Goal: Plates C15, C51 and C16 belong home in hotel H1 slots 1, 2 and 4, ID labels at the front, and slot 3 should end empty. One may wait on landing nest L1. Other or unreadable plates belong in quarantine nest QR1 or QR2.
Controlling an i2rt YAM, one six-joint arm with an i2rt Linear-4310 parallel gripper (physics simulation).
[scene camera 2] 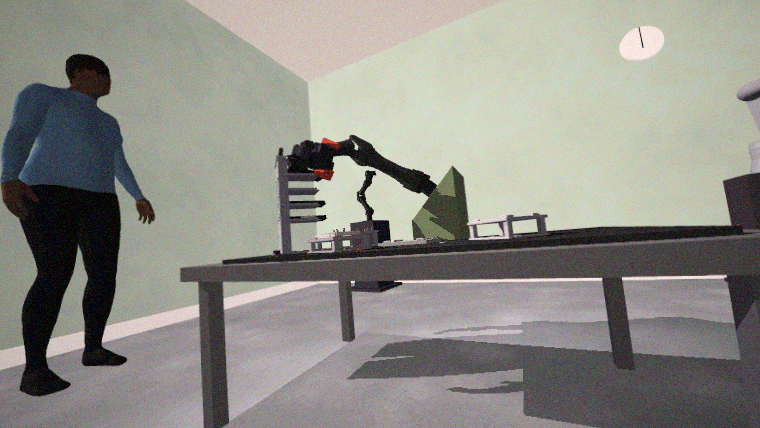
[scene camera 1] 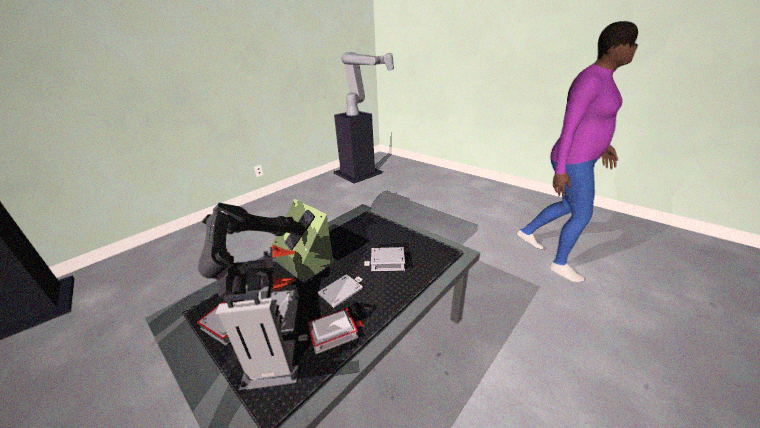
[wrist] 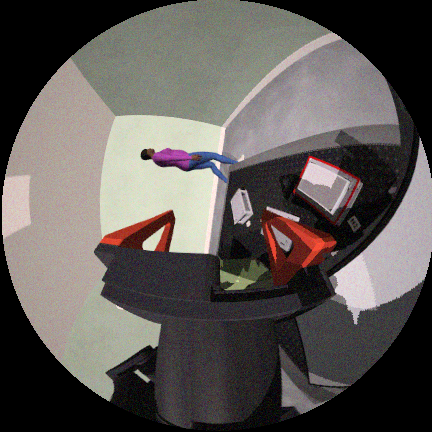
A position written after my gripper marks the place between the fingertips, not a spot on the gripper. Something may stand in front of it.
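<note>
I can see my gripper (scene camera 2: 336,157), and that's my gripper (wrist: 217,214) again.
</note>
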